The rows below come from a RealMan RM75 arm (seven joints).
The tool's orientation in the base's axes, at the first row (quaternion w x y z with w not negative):
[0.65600, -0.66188, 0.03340, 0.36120]
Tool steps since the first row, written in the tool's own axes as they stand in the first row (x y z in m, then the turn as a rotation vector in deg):
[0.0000, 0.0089, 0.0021, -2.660, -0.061, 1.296]
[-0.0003, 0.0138, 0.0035, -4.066, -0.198, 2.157]
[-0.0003, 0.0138, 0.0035, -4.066, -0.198, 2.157]
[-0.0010, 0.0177, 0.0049, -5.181, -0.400, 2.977]
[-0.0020, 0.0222, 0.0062, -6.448, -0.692, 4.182]
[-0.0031, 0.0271, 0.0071, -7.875, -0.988, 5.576]
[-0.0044, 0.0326, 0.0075, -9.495, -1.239, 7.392]
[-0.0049, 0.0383, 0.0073, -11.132, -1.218, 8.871]
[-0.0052, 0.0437, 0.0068, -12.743, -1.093, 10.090]
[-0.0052, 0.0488, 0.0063, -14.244, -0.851, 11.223]
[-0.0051, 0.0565, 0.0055, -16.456, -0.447, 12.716]
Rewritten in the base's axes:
[-0.0055, 0.0007, -0.0073, -2.491, 0.022, 1.598]
[-0.0089, 0.0011, -0.0111, -3.830, 0.205, 2.552]
[-0.0089, 0.0011, -0.0111, -3.830, 0.205, 2.552]
[-0.0120, 0.0015, -0.0138, -4.903, 0.486, 3.404]
[-0.0157, 0.0016, -0.0169, -6.209, 1.057, 4.458]
[-0.0194, 0.0013, -0.0204, -7.712, 1.728, 5.623]
[-0.0234, 0.0003, -0.0243, -9.565, 2.688, 6.901]
[-0.0266, -0.0008, -0.0289, -11.424, 3.301, 7.918]
[-0.0294, -0.0022, -0.0334, -13.206, 3.680, 8.801]
[-0.0319, -0.0033, -0.0377, -14.929, 4.013, 9.518]
[-0.0354, -0.0050, -0.0444, -17.417, 4.340, 10.513]

